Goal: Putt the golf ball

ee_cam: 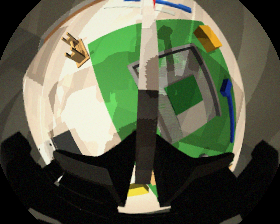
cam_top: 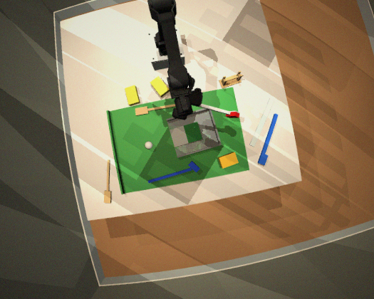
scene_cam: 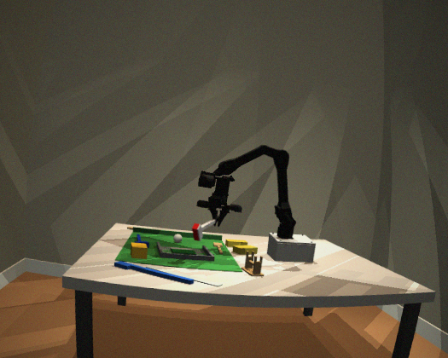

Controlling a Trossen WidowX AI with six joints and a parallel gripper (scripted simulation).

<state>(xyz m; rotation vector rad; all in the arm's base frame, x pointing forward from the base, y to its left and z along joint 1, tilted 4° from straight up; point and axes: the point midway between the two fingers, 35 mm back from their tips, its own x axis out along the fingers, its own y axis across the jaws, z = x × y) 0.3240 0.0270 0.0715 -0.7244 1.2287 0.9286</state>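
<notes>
Right now the red putter is 110 mm to the left of my gripper tip, 50 mm ahead of it and 10 mm above it. From my gripper tip the other things lie so: white golf ball: 250 mm to the right, 140 mm ahead, 110 mm below; wooden rack: 280 mm to the left, 100 mm below, 100 mm behind; orange block: 330 mm ahead, 150 mm to the left, 110 mm below.
</notes>
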